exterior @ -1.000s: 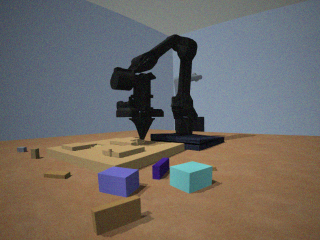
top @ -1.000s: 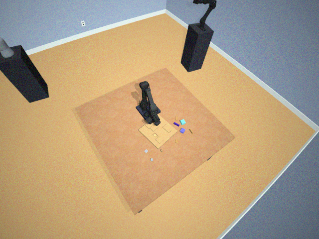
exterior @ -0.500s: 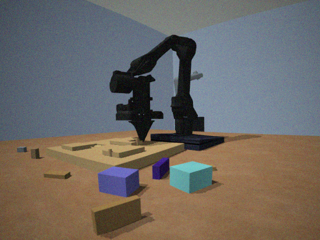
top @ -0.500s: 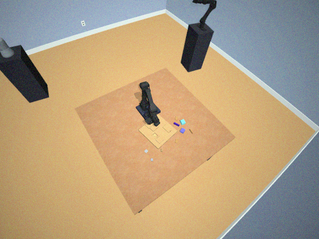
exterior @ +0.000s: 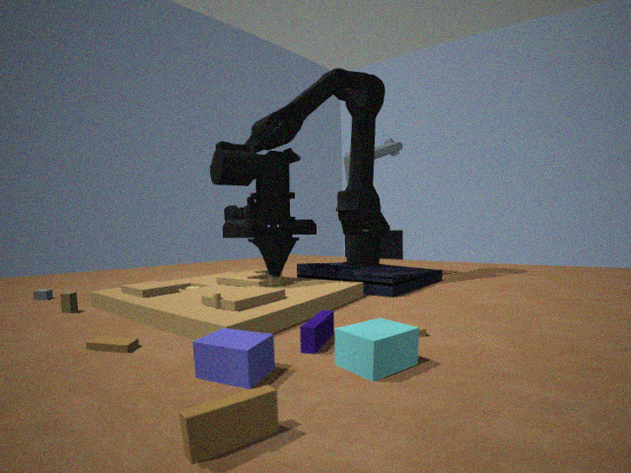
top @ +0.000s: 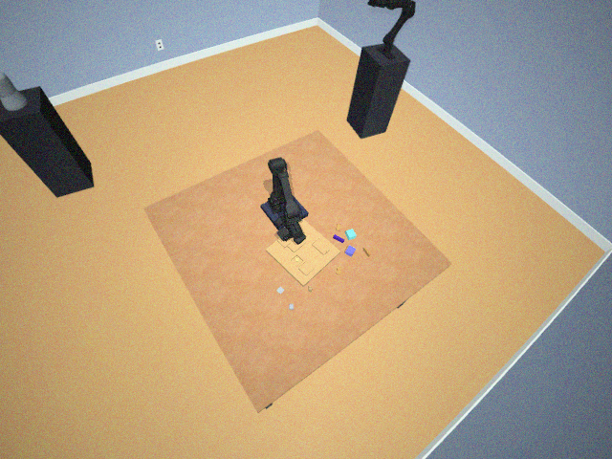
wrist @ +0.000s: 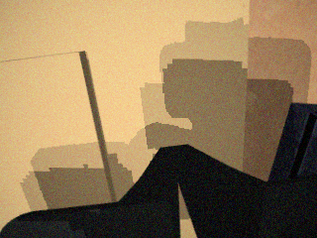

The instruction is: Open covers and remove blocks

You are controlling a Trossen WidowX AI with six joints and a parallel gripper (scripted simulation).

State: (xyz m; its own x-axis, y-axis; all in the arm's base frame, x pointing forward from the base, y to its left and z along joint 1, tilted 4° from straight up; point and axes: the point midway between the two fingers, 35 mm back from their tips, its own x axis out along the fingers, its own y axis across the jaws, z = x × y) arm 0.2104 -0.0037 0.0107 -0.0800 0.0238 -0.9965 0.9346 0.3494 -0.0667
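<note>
My gripper tip is 10 cm short of the tan puzzle board and 6 cm to the right of it. Round my gripper tip: small grey block 37 cm ahead, 15 cm to the right, 2 cm below; dark purple block 26 cm to the left, 11 cm ahead, 1 cm below; cyan block 34 cm to the left, 11 cm ahead, 1 cm below.
</note>
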